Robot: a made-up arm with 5 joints.
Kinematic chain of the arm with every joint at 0, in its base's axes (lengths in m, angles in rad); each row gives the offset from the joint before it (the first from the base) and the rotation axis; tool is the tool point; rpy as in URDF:
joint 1: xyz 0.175 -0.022 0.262 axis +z
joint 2: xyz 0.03 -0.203 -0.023 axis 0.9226 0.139 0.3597
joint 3: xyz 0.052 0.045 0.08 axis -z
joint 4: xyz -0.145 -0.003 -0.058 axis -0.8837 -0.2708 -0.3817
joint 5: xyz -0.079 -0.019 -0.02 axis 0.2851 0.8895 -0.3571
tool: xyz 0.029 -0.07 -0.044 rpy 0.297 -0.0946 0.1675
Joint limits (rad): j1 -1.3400..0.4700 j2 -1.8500..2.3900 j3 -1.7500..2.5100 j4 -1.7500..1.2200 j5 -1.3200..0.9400
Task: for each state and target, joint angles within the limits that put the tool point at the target. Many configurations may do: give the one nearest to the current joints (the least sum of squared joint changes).
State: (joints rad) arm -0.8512 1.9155 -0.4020 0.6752 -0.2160
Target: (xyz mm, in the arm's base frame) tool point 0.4 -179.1 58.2
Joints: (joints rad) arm -0.8929 1.7099 -0.6327 0.9392 0.1049
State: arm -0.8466 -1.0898 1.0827 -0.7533 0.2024
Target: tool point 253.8 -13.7 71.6
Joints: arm -0.4812 -0.3473 1.5204 -0.8575 0.6888
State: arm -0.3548 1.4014 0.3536 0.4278 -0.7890
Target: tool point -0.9 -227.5 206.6
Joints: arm -0.4120 1.3912 0.1599 0.0066 -0.6020
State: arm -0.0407 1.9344 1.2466 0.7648 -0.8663
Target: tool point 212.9 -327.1 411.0
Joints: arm 0.2616 1.7069 1.2437 0.6421 -0.8840
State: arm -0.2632 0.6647 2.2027 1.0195 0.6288
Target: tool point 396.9 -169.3 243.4
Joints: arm -0.8794 0.0795 2.5100 1.2049 0.9400
